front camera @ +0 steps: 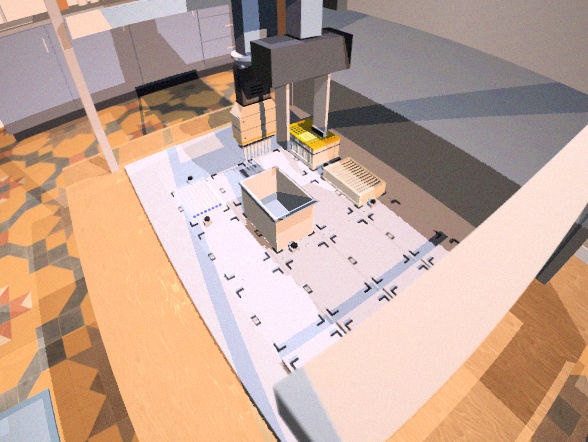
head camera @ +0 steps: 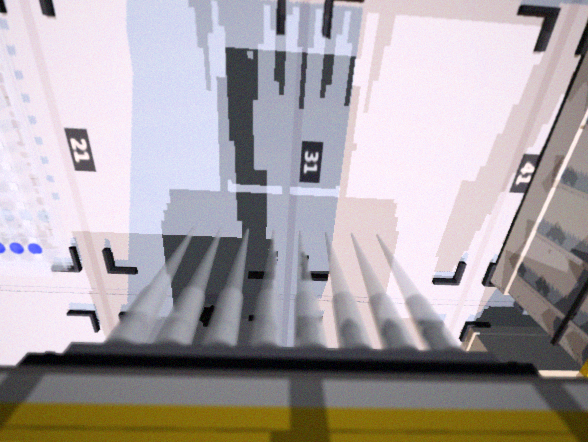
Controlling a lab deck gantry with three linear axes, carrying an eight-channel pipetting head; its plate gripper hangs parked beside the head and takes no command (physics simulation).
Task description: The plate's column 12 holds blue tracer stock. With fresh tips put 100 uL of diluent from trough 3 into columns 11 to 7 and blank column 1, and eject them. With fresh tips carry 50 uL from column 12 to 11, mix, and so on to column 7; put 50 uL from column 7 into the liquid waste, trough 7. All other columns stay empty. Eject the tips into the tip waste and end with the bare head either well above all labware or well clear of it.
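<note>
The pipetting head [front camera: 254,122] carries eight long translucent tips [front camera: 257,150] [head camera: 300,300], hanging above the deck around the label 31; no blue shows in them. The clear plate [front camera: 202,196] [head camera: 25,200] lies at the left, with a row of blue wells [front camera: 207,210] [head camera: 17,248] along one edge. The trough block [front camera: 357,181] [head camera: 545,235] stands at the right, its troughs too small to tell apart in the front view. The yellow tip rack [front camera: 300,131] stands behind it. The open tip waste box [front camera: 296,231] stands mid-deck. The parked plate gripper [front camera: 301,140] hangs with its fingers apart, holding no plate.
The white deck [front camera: 240,260] has black corner clips and slot labels. Small dark knobs [front camera: 207,220] [front camera: 293,245] stand beside the plate and the waste box. A pale beam [front camera: 450,280] crosses the near right, and a thin post [front camera: 87,100] stands at the back left.
</note>
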